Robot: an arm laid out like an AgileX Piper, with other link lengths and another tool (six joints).
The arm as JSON. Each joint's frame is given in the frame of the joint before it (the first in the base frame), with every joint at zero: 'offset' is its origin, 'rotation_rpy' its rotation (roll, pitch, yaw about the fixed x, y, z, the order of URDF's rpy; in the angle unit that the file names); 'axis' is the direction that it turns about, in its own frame. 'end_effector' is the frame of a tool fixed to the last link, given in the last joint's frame.
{
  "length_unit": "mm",
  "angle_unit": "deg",
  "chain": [
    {
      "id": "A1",
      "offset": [
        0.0,
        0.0,
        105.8
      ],
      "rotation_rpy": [
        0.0,
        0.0,
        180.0
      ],
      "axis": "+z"
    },
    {
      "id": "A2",
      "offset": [
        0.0,
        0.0,
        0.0
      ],
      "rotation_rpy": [
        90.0,
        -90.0,
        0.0
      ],
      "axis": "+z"
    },
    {
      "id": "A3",
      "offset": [
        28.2,
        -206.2,
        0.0
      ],
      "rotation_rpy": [
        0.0,
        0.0,
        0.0
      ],
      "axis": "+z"
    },
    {
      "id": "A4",
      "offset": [
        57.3,
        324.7,
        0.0
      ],
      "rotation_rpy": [
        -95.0,
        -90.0,
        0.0
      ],
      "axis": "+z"
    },
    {
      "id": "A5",
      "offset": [
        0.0,
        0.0,
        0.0
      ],
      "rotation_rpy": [
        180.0,
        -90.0,
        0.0
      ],
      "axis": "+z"
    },
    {
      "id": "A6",
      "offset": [
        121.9,
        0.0,
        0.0
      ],
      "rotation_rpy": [
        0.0,
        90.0,
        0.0
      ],
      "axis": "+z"
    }
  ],
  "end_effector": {
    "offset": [
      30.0,
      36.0,
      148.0
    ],
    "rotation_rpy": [
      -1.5,
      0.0,
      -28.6
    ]
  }
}
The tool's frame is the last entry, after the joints.
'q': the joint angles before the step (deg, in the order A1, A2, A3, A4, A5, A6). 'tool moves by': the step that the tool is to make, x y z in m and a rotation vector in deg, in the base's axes. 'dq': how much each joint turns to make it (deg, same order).
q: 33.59, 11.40, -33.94, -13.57, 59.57, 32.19
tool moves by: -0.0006, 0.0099, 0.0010, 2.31, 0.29, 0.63
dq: 0.01, 0.26, 0.01, 1.72, -1.18, 0.80
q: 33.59, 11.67, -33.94, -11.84, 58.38, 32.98
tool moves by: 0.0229, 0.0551, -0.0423, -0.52, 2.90, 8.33
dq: 0.01, 11.84, 1.79, 8.58, -11.80, -7.42
